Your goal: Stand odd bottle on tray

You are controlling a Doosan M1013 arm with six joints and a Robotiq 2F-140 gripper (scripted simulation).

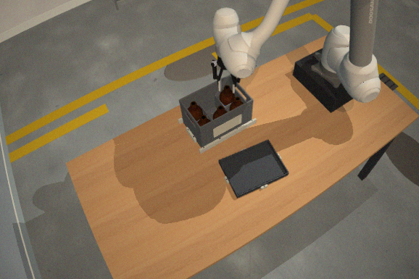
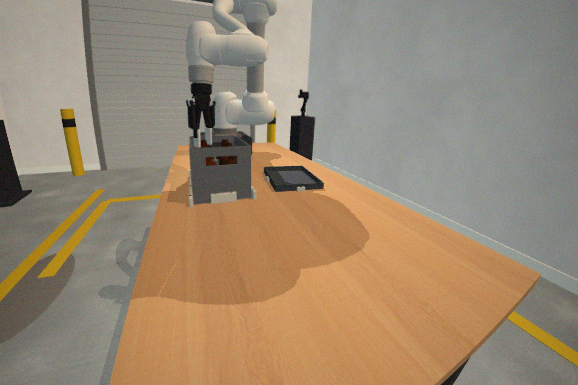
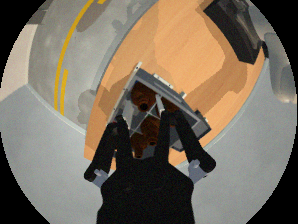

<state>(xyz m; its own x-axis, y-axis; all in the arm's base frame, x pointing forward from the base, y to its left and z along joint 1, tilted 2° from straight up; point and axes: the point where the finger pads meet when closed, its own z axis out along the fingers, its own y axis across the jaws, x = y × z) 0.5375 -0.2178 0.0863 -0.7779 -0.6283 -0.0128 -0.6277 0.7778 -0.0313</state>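
The grey crate is 9 cm below my hand, 9 cm ahead of it and 3 cm to the left of it. From my hand the other things lie so: dark tray 33 cm to the left, 16 cm below, 12 cm ahead; glass bottle 10 cm ahead, 9 cm below, 7 cm to the left.
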